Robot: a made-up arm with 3 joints.
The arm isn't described. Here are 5 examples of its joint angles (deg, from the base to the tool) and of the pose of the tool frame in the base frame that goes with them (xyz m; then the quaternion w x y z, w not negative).
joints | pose
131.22 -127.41 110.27 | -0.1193 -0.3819 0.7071 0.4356 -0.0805 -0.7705 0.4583
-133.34 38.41 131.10 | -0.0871 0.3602 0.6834 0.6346 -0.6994 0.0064 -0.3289
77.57 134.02 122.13 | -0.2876 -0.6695 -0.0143 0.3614 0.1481 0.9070 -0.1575
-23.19 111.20 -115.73 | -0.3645 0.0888 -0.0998 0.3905 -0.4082 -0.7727 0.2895
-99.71 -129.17 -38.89 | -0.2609 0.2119 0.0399 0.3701 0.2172 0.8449 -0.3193
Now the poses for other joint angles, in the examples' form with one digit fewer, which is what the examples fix.
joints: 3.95 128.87 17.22
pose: -0.017 0.171 -0.339 0.429 0.050 0.166 0.887
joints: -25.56 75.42 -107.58
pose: -0.255 0.215 -0.014 0.597 -0.519 -0.561 0.243
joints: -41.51 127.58 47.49
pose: -0.043 0.502 -0.205 0.315 0.310 0.047 0.896
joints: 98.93 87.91 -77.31
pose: -0.159 -0.164 0.023 0.024 -0.719 0.130 0.682
